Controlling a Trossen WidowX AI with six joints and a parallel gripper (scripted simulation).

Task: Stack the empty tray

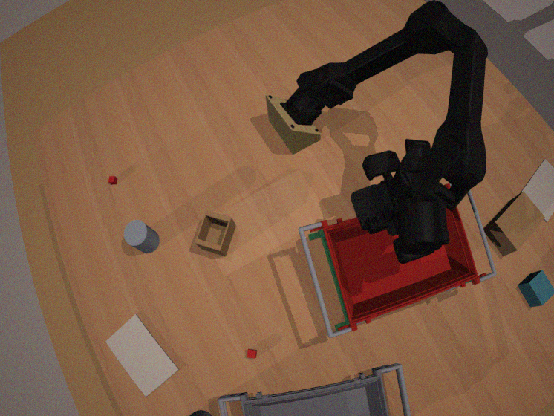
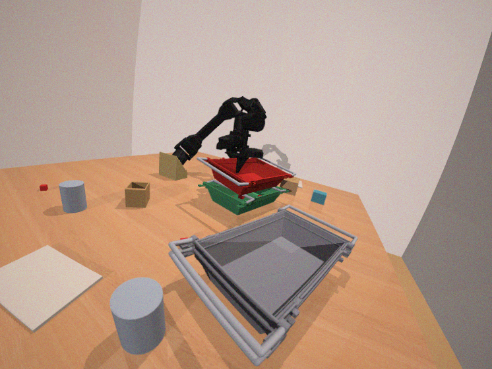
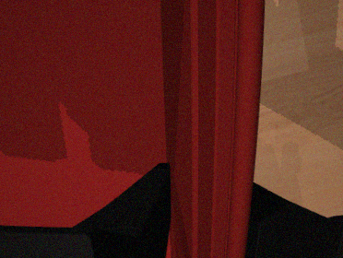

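Now: the red tray 7 cm ahead of my gripper tip, 3 cm above it and 2 cm to the right of it. Round my gripper tip: box: 27 cm to the right, 18 cm behind, 8 cm below; tan block: 28 cm to the left, 18 cm ahead, 6 cm below; teal cube: 33 cm ahead, 23 cm to the left, 7 cm below.
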